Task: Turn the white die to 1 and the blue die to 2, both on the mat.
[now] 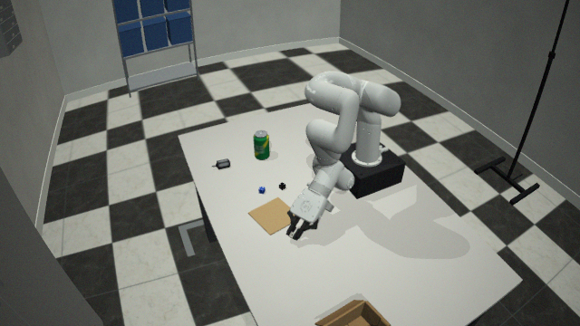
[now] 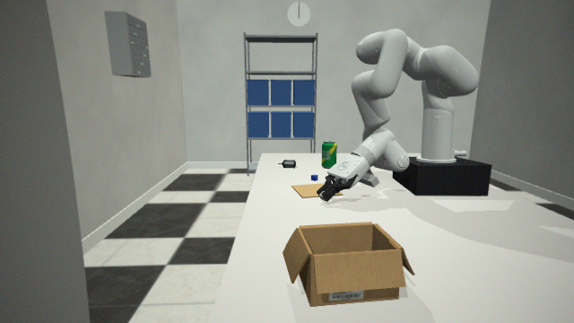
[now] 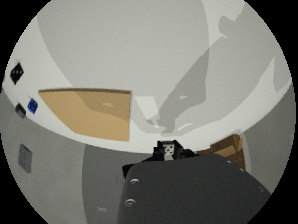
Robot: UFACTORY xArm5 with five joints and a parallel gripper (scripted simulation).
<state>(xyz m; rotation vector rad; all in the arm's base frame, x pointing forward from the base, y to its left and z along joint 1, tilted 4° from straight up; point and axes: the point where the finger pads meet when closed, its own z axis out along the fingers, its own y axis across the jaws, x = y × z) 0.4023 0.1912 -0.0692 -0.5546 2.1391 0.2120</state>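
My gripper is now 10 mm short of the white die and 10 mm above it. The rest, counted from my hand: blue die (20 mm ahead, 270 mm to the right, 30 mm below); tan mat (20 mm ahead, 130 mm to the right, 30 mm below); black die (60 mm behind, 270 mm to the right, 30 mm below).
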